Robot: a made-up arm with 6 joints.
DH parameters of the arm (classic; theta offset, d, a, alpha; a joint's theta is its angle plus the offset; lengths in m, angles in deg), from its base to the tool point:
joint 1: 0 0.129 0 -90
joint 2: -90 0 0.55 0
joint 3: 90 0.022 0 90
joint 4: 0 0.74 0 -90
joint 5: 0 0 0 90
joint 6: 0 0.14 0 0
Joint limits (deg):
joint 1: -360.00..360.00
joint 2: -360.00..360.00
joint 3: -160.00..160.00
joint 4: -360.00..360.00
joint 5: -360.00..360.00
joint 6: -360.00..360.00
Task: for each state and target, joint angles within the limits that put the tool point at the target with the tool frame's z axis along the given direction. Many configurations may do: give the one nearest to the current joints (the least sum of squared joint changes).
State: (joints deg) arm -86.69 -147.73 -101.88 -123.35 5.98 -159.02
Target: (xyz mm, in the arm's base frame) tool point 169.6 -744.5 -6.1 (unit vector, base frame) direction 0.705 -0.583 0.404
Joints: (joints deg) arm -85.79 -181.95 -116.99 -85.91 -41.44 -159.02
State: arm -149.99 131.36 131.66 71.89 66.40 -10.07
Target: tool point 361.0 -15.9 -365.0 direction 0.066 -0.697 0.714
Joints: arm -163.43 139.37 116.83 46.10 107.57 -10.07
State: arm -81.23 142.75 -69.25 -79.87 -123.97 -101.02
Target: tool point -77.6 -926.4 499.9 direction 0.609 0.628 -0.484
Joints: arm -100.35 102.20 -60.79 -65.15 -147.59 -101.02
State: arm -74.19 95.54 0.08 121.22 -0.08 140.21
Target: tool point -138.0 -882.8 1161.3 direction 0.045 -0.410 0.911
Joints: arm -101.42 62.71 -34.59 123.48 8.64 140.21
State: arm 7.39 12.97 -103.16 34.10 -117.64 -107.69
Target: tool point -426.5 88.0 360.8 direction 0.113 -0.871 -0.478
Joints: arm -22.82 23.81 -129.85 52.54 -107.02 -107.69
